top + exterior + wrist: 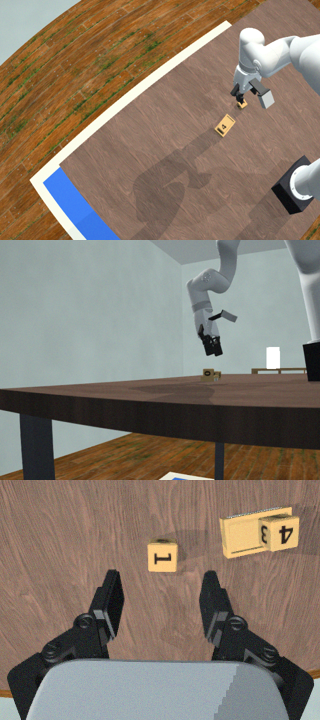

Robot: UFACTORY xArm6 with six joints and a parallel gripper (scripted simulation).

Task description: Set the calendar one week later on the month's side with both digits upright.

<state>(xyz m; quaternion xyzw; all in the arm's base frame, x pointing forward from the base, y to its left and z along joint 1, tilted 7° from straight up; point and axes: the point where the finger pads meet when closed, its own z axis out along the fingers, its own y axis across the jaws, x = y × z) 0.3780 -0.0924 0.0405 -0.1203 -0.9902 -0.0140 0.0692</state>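
Now: the wooden cube 10 mm behind my hand and 90 mm below it. Also, from my hand: tray 10 mm behind, 110 mm to the left, 100 mm below.
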